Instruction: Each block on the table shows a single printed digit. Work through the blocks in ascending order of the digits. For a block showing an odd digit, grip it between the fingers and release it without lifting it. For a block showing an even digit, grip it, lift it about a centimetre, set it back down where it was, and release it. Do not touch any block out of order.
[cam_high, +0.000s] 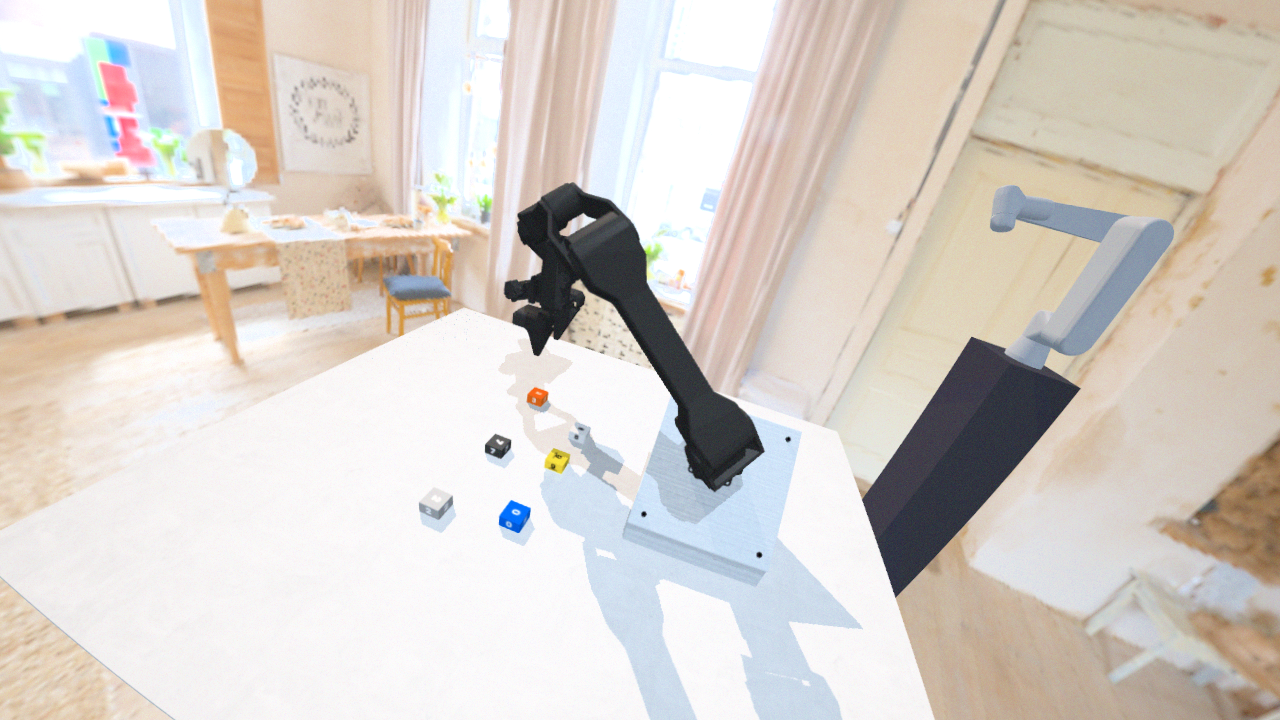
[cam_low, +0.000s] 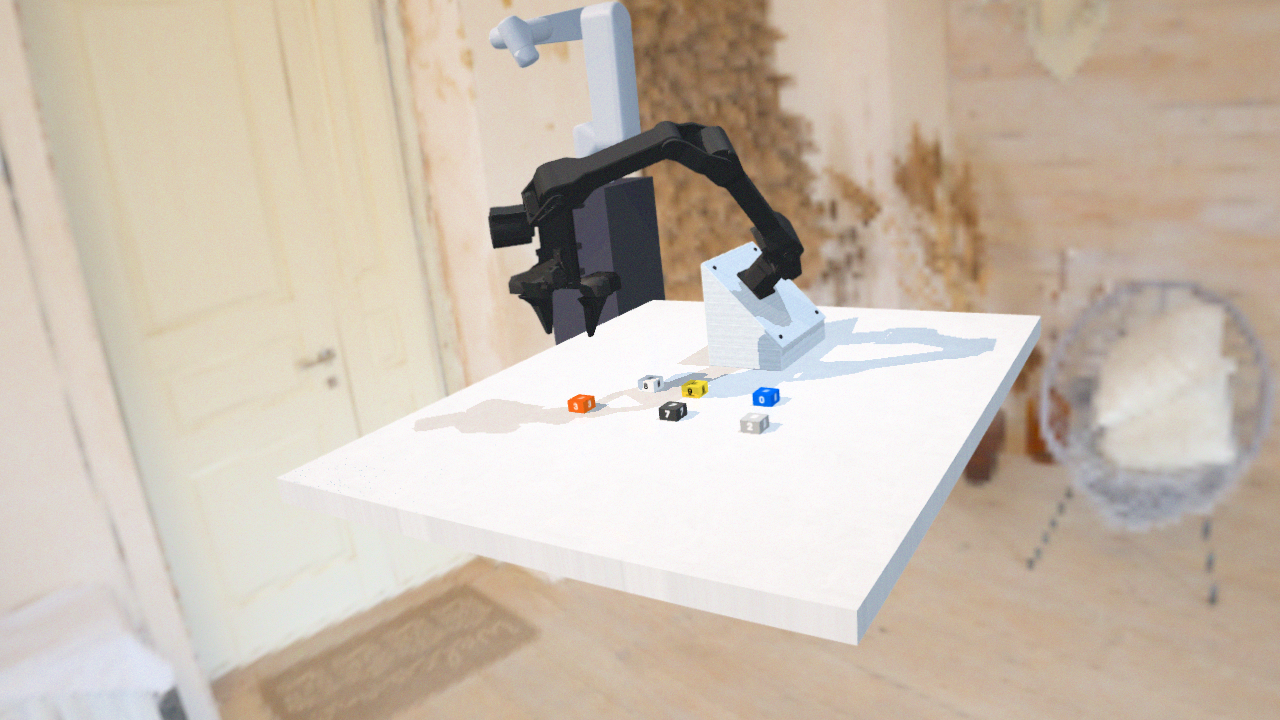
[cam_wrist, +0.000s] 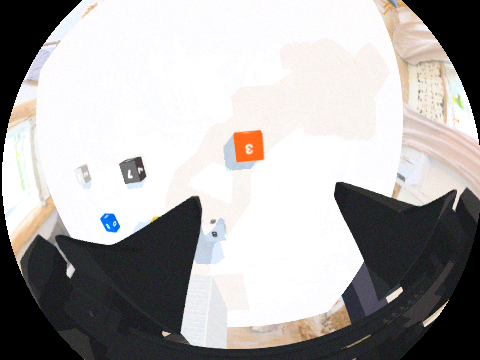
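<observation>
My gripper tip is 110 mm past the blue block marked 0, 290 mm to the right of it and 120 mm above it. Round my gripper tip: orange block marked 3: 10 mm to the left, 120 mm below; then white block marked 8: 120 mm behind, 60 mm to the left, 120 mm below; then black block marked 7: 10 mm behind, 170 mm to the left, 120 mm below.
</observation>
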